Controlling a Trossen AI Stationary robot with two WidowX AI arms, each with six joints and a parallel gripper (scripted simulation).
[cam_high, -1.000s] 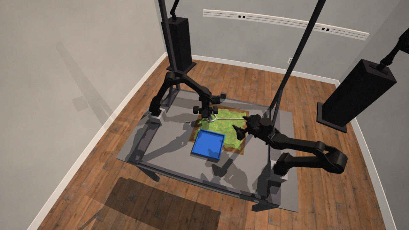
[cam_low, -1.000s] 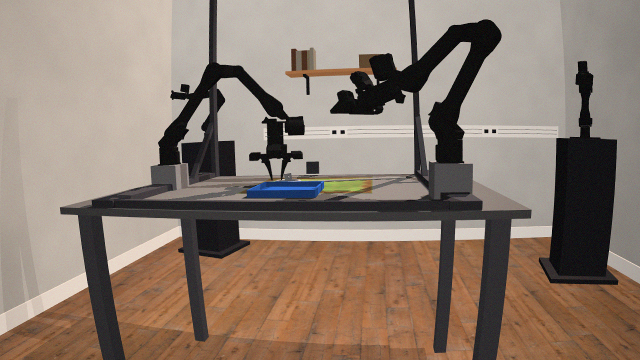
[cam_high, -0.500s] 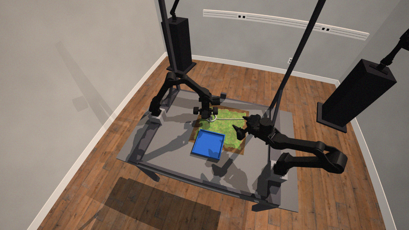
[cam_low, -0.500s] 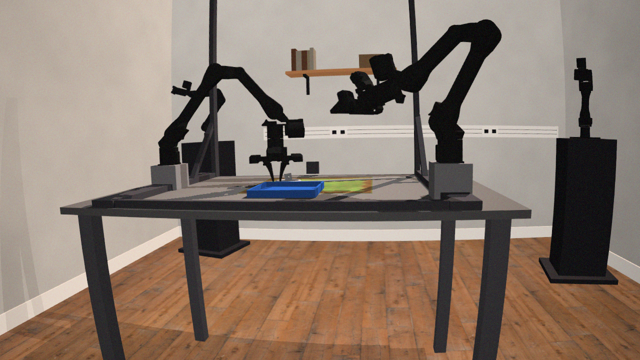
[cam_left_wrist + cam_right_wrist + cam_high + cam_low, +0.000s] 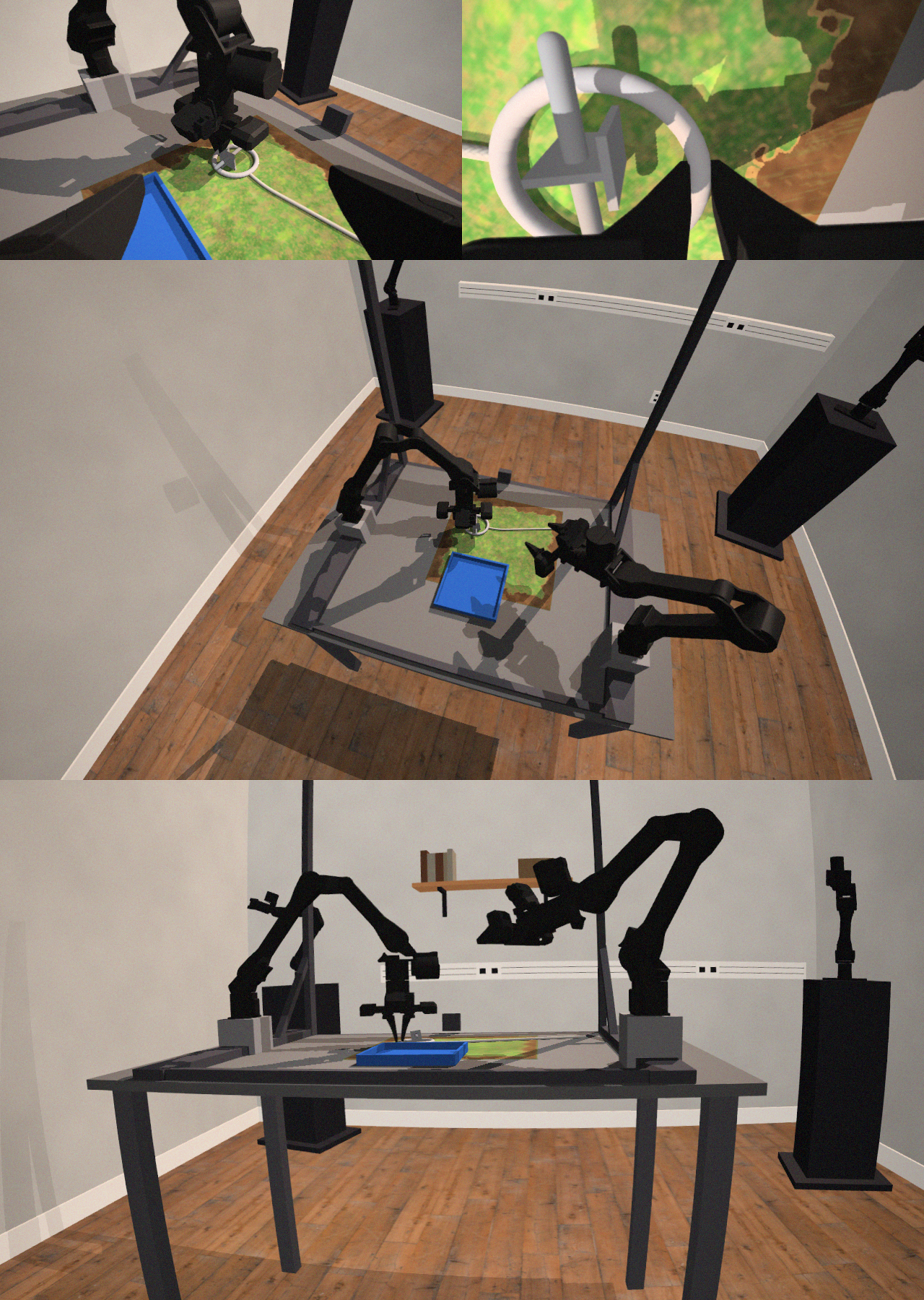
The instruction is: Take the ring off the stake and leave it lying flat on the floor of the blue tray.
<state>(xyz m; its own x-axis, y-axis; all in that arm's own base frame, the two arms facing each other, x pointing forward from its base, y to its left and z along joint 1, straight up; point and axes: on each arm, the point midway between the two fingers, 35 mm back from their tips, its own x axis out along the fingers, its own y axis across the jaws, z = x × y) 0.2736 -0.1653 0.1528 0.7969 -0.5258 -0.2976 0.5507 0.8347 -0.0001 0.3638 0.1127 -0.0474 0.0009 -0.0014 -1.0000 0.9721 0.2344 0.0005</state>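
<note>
The grey stake lies 40 mm to the left of my right hand and 20 mm below it. Also, from my right hand: white ring 20 mm behind, 40 mm to the left, 30 mm below; then blue tray 200 mm ahead, 140 mm to the left, 30 mm below; then green mat 10 mm ahead, 140 mm to the left, 50 mm below.
</note>
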